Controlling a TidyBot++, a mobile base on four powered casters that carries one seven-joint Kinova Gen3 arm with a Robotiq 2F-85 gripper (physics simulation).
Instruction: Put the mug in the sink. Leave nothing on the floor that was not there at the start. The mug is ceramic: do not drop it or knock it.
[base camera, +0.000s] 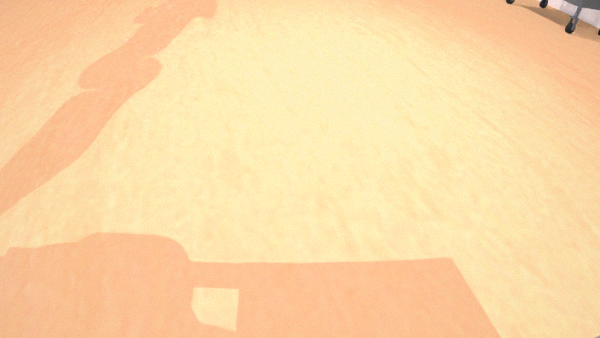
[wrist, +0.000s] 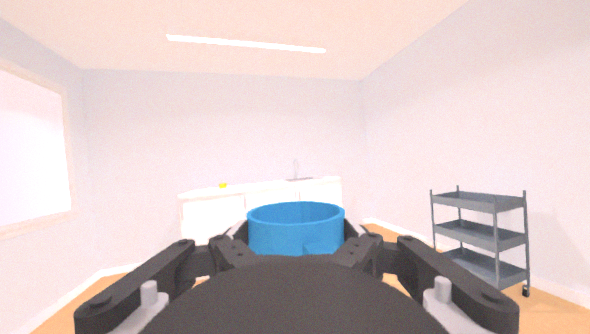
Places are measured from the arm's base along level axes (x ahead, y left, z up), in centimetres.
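Where they show: gripper, fingertip midpoint: (wrist: 296, 230).
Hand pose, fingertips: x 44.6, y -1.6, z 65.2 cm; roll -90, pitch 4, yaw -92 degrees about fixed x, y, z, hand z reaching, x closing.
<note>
After its pixels a point has its place.
The blue mug (wrist: 295, 235) @(x 42.0, y -1.6, z 65.8 cm) is upright between the fingers of my gripper (wrist: 296, 230) @(x 44.6, y -1.6, z 65.2 cm) in the wrist view. My gripper is shut on it, one finger on each side, and its lower part is hidden behind the gripper body. The sink (wrist: 300, 179) shows as a thin dark strip in the top of the white counter at the far wall, with a thin grey faucet (wrist: 295, 169) above it. The inside of the sink is hidden at this low angle. The mug is well away from the counter. The mug and the sink do not show in the base camera view.
A grey three-shelf cart (wrist: 477, 201) @(x 178.3, y -156.3, z 25.8 cm) stands at the right by the wall; its wheels (base camera: 570, 27) @(x 143.7, y -131.9, z -36.4 cm) show at the top right of the base camera view. A small yellow object (wrist: 223, 185) @(x 239.8, y 77.7, z 54.2 cm) is on the left part of the white counter (wrist: 212, 215) @(x 216.7, y 83.1, z 26.5 cm). A window is at the left.
</note>
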